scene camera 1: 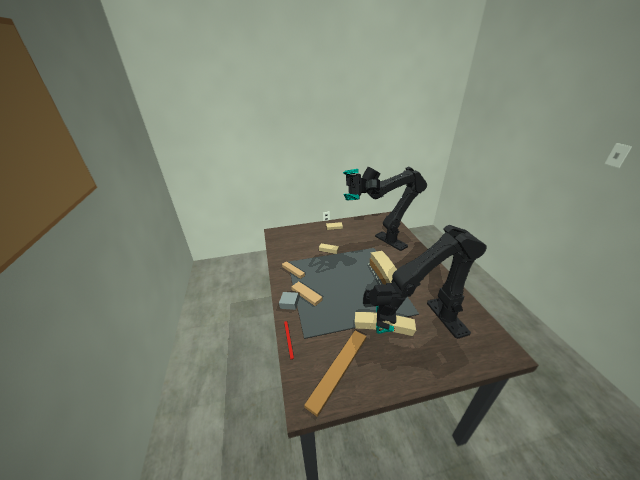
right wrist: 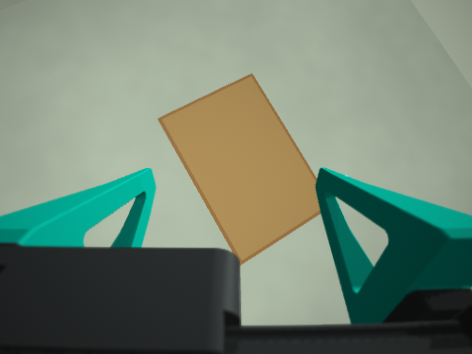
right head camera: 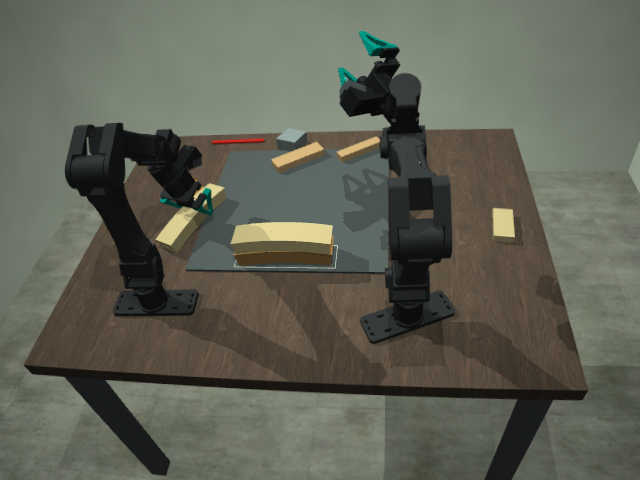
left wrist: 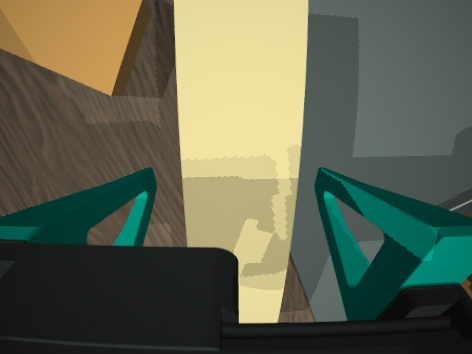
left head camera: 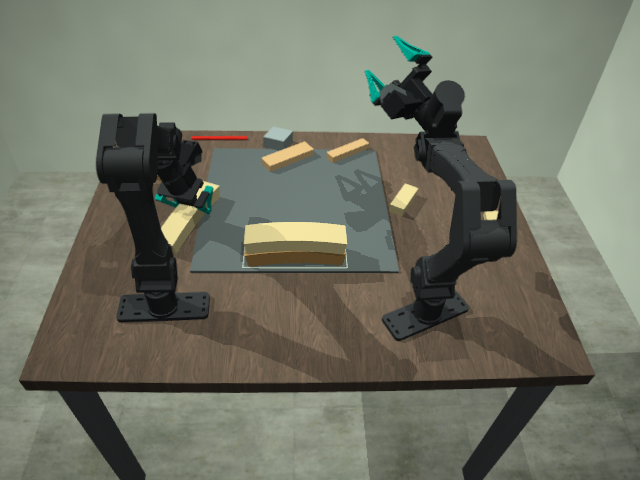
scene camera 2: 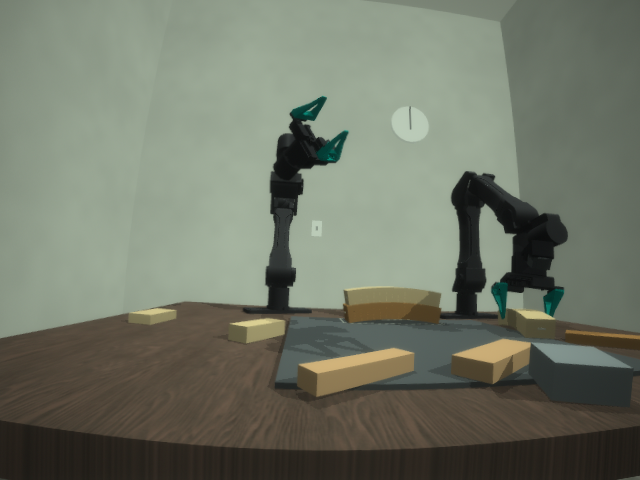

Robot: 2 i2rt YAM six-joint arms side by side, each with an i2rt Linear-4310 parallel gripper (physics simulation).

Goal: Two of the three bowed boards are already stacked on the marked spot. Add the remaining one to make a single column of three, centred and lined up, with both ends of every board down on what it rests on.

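Places are measured from the left arm's base along level axes (x left, y ahead, z down), in centimetres.
Pixels of known places: left gripper, fingertip midpoint: (scene camera 1: 378,322) (right head camera: 198,210) (left wrist: 235,176) (left head camera: 193,209); right gripper, fingertip midpoint: (scene camera 1: 344,183) (right wrist: 235,177) (right head camera: 350,50) (left head camera: 380,53) (scene camera 2: 335,113); left arm's base, link origin: (scene camera 1: 447,317) (right head camera: 156,304) (left head camera: 164,308) (scene camera 2: 466,317); right arm's base, link origin: (scene camera 1: 391,241) (right head camera: 407,317) (left head camera: 425,314) (scene camera 2: 277,312).
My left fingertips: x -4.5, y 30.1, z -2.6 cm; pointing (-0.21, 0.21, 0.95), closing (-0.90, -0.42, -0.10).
Observation:
Ahead of a thing's pixels: the offset from my left fingertips to its middle. Level surfaces: height alone.
A pale yellow bowed board @(dx +1.2, dy -2.5, dz +0.4 cm) (left head camera: 179,225) (right head camera: 180,227) (scene camera 1: 403,324) (scene camera 2: 535,323) (left wrist: 242,100) lies at the mat's left edge in the head views. My left gripper (left head camera: 184,204) (right head camera: 187,206) (scene camera 2: 526,315) (left wrist: 235,176) is open, low over this board's middle, one finger on either side of it. On the white-outlined spot (left head camera: 248,267) (right head camera: 336,258), a pale yellow bowed board @(dx -25.5, dy -16.3, dz -3.9 cm) (left head camera: 294,233) (right head camera: 281,235) (scene camera 2: 391,295) rests on an orange-brown bowed board @(dx -25.4, dy -16.3, dz +0.0 cm) (left head camera: 295,258) (right head camera: 283,257) (scene camera 2: 391,312), both arching upward. My right gripper (left head camera: 381,64) (right head camera: 353,57) (scene camera 1: 351,184) (scene camera 2: 336,114) (right wrist: 235,177) is open and empty, high above the table.
Two light orange blocks @(dx -25.7, dy +23.6, dz +0.9 cm) (left head camera: 287,156) @(dx -44.2, dy +26.2, dz +1.0 cm) (left head camera: 348,149), a grey block @(dx -23.2, dy +32.2, dz +0.5 cm) (left head camera: 278,137) and a red stick @(dx -4.7, dy +36.2, dz +2.3 cm) (left head camera: 219,137) lie at the back. A flat orange plank @(dx +13.0, dy +21.5, dz +1.7 cm) (scene camera 1: 336,373) lies near the left gripper. Two small yellow blocks @(dx -56.8, dy +2.9, dz +1.3 cm) (scene camera 2: 256,330) @(dx -80.0, dy -8.3, dz +1.7 cm) (scene camera 2: 152,316) lie beyond the dark mat @(dz +2.0 cm) (left head camera: 289,196).

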